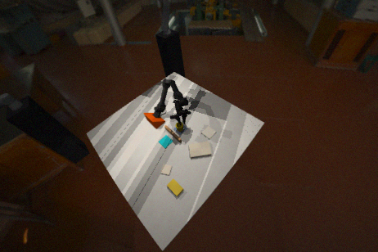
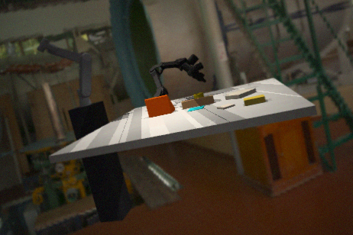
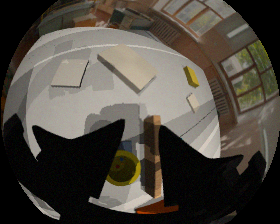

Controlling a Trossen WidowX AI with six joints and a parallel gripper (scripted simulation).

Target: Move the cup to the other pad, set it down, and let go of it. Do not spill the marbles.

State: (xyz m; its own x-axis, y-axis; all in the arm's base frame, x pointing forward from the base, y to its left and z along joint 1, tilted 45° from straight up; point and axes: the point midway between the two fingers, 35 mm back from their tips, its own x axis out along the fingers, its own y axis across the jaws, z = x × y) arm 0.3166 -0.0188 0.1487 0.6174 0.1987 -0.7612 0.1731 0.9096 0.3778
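My gripper tip is 11 cm above the yellow cup and 7 cm past it. Round my gripper tip: wooden bar 13 cm below, 9 cm to the right, 7 cm behind; then beige slab 22 cm ahead, 14 cm below, 3 cm to the right; then teal pad 18 cm to the right, 16 cm below, 7 cm behind.
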